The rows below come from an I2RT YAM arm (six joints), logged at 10 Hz.
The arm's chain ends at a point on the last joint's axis. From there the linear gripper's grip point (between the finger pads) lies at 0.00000 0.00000 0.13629 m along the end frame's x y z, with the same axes.
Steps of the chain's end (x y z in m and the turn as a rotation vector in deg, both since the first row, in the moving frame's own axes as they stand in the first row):
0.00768, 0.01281, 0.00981, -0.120, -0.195, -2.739
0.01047, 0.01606, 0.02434, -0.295, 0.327, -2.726
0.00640, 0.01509, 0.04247, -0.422, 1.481, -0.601
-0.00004, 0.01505, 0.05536, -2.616, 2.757, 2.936
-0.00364, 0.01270, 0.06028, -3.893, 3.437, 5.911
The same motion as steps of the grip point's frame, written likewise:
0.00722, 0.01311, 0.00981, -0.120, -0.195, -2.739
0.01126, 0.01674, 0.02434, -0.295, 0.327, -2.726
0.00993, 0.01608, 0.04242, -0.422, 1.481, -0.601
0.00635, 0.02143, 0.05506, -2.616, 2.757, 2.936
0.00403, 0.02235, 0.05972, -3.893, 3.437, 5.911

